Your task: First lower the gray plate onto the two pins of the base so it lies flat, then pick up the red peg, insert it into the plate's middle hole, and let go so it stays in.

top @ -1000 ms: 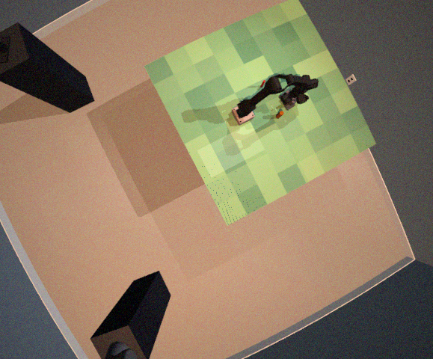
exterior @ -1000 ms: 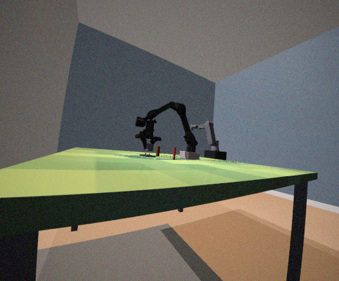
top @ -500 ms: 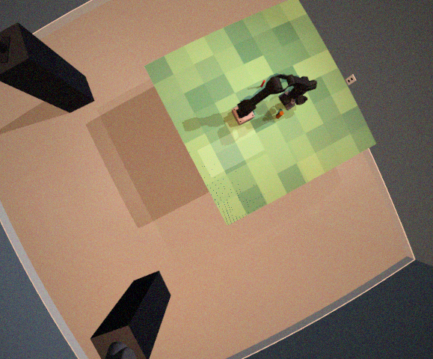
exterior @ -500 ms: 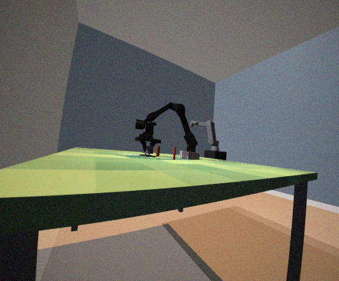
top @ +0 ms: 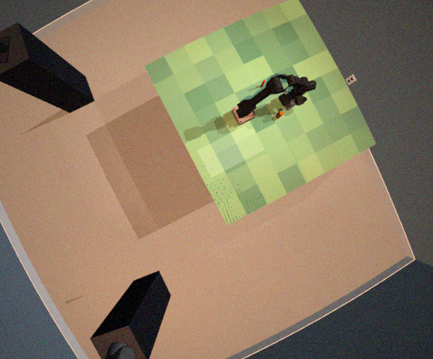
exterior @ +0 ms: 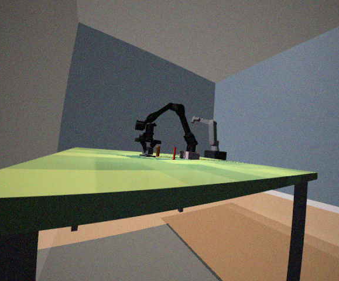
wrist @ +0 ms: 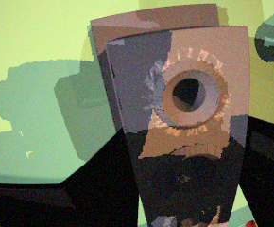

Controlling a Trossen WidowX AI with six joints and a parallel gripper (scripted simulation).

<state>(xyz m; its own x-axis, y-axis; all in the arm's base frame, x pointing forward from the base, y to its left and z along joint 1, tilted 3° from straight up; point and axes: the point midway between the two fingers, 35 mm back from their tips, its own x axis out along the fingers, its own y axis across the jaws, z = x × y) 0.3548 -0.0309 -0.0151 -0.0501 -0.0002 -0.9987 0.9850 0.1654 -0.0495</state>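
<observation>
My gripper tip is now 1 cm above the gray base. From my gripper tip the other things lie so: red peg: 13 cm behind, 17 cm to the left, 2 cm above; gray plate: 3 cm above; orange cylinder: 11 cm behind, 8 cm to the right, 2 cm above.
</observation>
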